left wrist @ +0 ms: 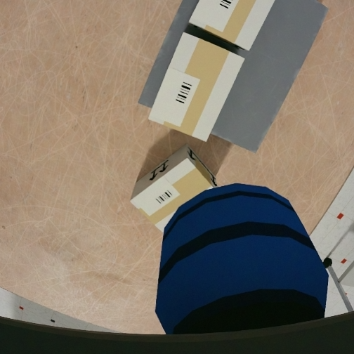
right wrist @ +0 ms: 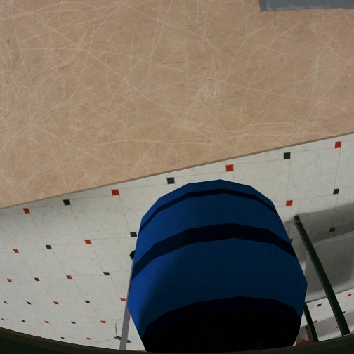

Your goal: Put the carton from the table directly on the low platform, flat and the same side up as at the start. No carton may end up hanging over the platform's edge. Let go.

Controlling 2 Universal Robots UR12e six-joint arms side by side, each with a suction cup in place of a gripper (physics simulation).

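Observation:
A small white carton (left wrist: 162,195) with a tan tape band and a barcode label on top stands on the table below the platform's near edge in the left wrist view. It is turned relative to that edge. My left gripper (left wrist: 239,192), a blue suction cup, hides its right part and holds nothing; it is open. The low grey platform (left wrist: 270,95) carries two cartons in a row, a nearer one (left wrist: 210,85) and a farther one (left wrist: 245,25). The nearer one's top reaches past the platform's near edge in this view; overhang cannot be judged. My right gripper (right wrist: 217,187) is open and empty.
The tan table (left wrist: 65,150) (right wrist: 125,90) ends on the right in the left wrist view, with tiled floor beyond. In the right wrist view, a grey platform edge (right wrist: 307,5) shows at the top right, and the cup overlaps floor beyond the table's edge. Dark bars stand at lower right.

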